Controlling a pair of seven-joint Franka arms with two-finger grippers.
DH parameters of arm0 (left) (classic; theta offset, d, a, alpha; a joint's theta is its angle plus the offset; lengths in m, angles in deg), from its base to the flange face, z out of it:
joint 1: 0 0.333 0 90
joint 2: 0 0 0 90
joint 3: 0 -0.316 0.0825 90
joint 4: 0 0 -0.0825 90
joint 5: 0 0.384 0 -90
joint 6: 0 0 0.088 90
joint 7: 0 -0.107 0 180
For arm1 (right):
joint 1: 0 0.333 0 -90
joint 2: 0 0 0 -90
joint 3: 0 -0.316 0.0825 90
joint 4: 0 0 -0.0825 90
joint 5: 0 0.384 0 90
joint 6: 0 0 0.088 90
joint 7: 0 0.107 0 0
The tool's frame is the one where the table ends.
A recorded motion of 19 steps. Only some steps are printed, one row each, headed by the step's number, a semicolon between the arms.
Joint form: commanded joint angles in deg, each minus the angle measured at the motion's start. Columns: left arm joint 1, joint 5, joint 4, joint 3, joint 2, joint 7, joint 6; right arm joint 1, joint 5, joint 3, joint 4, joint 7, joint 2, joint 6.
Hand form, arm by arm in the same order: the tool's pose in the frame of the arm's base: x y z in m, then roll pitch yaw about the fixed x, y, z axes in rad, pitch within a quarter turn. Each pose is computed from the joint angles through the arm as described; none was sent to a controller.
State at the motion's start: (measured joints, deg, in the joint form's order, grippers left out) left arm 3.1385 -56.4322 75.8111 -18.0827 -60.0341 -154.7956 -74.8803; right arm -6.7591 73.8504 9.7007 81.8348 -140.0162 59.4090 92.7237
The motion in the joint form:
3: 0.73 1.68 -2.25 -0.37 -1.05 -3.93 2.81; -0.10 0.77 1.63 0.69 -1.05 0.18 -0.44
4: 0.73 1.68 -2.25 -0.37 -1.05 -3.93 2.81; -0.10 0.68 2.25 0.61 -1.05 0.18 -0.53
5: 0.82 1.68 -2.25 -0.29 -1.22 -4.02 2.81; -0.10 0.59 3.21 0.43 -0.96 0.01 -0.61
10: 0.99 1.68 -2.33 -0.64 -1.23 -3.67 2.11; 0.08 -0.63 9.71 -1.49 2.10 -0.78 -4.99
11: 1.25 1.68 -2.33 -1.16 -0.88 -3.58 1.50; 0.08 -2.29 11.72 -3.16 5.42 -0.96 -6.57
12: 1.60 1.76 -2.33 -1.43 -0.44 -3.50 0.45; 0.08 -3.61 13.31 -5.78 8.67 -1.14 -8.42
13: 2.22 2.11 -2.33 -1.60 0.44 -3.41 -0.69; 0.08 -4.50 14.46 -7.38 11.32 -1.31 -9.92
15: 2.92 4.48 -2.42 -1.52 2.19 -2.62 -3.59; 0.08 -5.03 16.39 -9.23 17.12 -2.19 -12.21
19: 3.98 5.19 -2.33 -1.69 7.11 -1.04 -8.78; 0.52 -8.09 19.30 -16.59 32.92 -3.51 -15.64
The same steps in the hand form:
3: 0.6300 0.1003 0.1070 -2.9307 -1.1540 -2.2864; 0.6488 -0.0879 0.0721 -2.9940 -1.2024 1.3890
4: 0.6300 0.1003 0.1070 -2.9307 -1.1540 -2.2864; 0.6483 -0.0938 0.0727 -2.9972 -1.1933 1.3889
5: 0.6292 0.1005 0.1051 -2.9303 -1.1566 -2.2865; 0.6486 -0.1030 0.0760 -3.0097 -1.1788 1.3940
10: 0.6301 0.1064 0.1051 -2.9517 -1.1419 -2.2540; 0.6468 -0.1544 0.1034 -2.9455 -1.1164 1.3236
11: 0.6314 0.1149 0.1089 -2.9572 -1.1224 -2.2352; 0.6488 -0.1703 0.1173 -2.8715 -1.0728 1.2572
12: 0.6336 0.1229 0.1132 -2.9551 -1.0973 -2.2214; 0.6563 -0.1808 0.1372 -2.8344 -1.0386 1.2308
13: 0.6367 0.1338 0.1221 -2.9458 -1.0655 -2.2124; 0.6597 -0.1878 0.1506 -2.7910 -1.0124 1.1938
15: 0.6429 0.1492 0.1385 -2.9726 -0.9881 -2.1764; 0.6636 -0.1993 0.1763 -2.6971 -0.9671 1.0853
19: 0.6611 0.1741 0.1929 -2.9060 -0.8509 -2.1609; 0.6848 -0.2067 0.2422 -2.5744 -0.8004 0.9277

